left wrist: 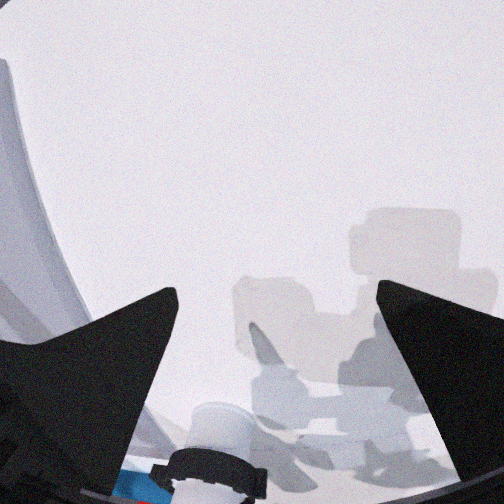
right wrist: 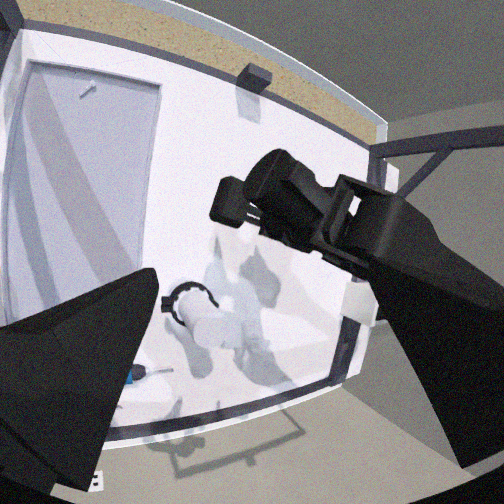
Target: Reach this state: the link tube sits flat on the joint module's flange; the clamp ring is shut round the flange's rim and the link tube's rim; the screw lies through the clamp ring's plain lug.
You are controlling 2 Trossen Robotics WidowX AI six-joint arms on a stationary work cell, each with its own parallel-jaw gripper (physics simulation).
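In the right wrist view a white tube (right wrist: 207, 322) lies on the white table top, with the black clamp ring (right wrist: 187, 300) round its left end. The ring's gap faces up and right. A small tool or screw with a blue handle and thin shaft (right wrist: 145, 372) lies just below it. In the left wrist view the tube (left wrist: 220, 425) and the ring (left wrist: 210, 470) show at the bottom edge, beside a blue part (left wrist: 142, 487). My left gripper (left wrist: 277, 295) is open and empty above bare table. My right gripper (right wrist: 262, 275) is open and empty, high above the table. I cannot make out the joint module.
My left arm (right wrist: 300, 205) hangs over the table's middle and casts shadows beside the tube. A grey mat (right wrist: 80, 180) with a small white piece (right wrist: 87, 89) covers the left. A dark block (right wrist: 254, 77) sits at the far edge. A frame post (right wrist: 375, 165) stands at the right corner.
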